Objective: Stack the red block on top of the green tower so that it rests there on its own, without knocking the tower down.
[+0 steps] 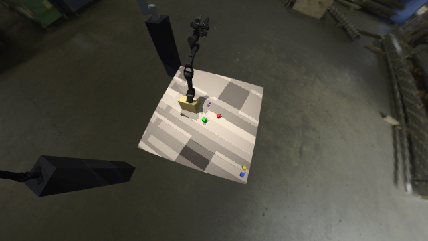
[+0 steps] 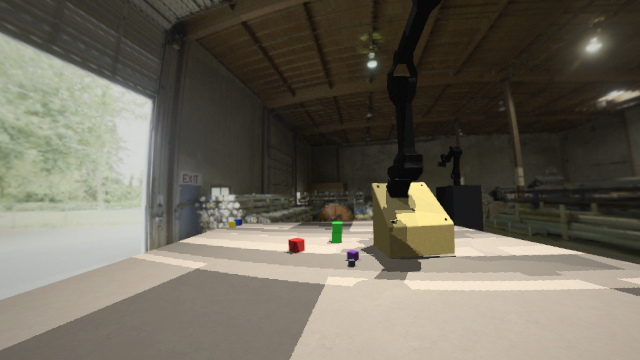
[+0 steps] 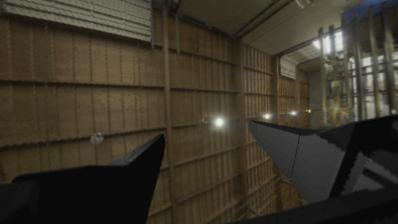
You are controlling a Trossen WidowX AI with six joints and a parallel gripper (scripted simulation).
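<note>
Now: the red block 300 mm ahead of my gripper tip, 360 mm to the right of it and 870 mm below it. The rest, counted from my gripper tip: blue block 760 mm ahead, 900 mm to the right, 870 mm below; then small purple block 120 mm ahead, 270 mm to the right, 880 mm below; then yellow block 760 mm ahead, 820 mm to the right, 870 mm below.
</note>
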